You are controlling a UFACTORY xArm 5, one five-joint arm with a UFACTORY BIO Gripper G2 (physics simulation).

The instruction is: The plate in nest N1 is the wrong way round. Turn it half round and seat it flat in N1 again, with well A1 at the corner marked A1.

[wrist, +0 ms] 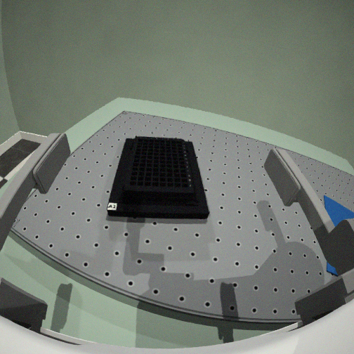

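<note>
The black well plate (160,162) lies in the black nest (165,210), left of the middle of the wrist view. A white label (112,206) reading A1 marks the nest's near left corner. A line of small light specks runs down the right side of the plate's wells. Which corner of the plate holds well A1 cannot be told. My gripper (167,169) is open, with its fingers wide apart, one to the left and one to the right of the nest, touching neither it nor the plate in this view. Nothing is between the finger pads.
The nest stands on a grey perforated board (235,200) on a pale green table (87,295). A blue flat piece (339,209) shows at the right, partly behind the right finger. A white-rimmed dark tray (15,155) shows at the left edge. Shadows fall across the board.
</note>
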